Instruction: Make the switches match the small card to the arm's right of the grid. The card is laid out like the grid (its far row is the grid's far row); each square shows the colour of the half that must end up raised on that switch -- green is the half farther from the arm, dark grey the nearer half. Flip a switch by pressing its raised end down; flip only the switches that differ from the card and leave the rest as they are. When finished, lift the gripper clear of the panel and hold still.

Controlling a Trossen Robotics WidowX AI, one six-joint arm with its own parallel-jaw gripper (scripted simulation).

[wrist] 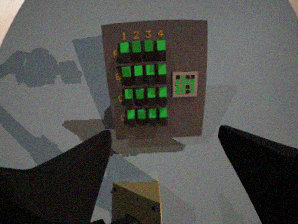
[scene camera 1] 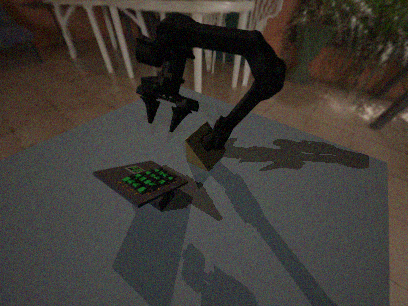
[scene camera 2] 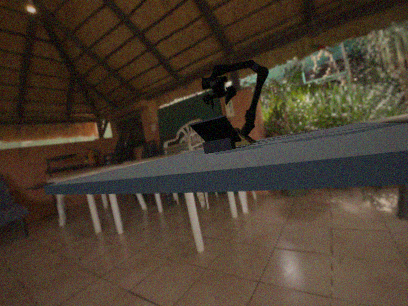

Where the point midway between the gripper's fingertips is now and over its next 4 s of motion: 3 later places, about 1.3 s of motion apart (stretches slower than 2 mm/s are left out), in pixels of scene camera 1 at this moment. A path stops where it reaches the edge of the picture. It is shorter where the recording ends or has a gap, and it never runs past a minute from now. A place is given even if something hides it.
The gripper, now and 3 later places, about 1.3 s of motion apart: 160, 127; 131, 175; 131, 180; 134, 166
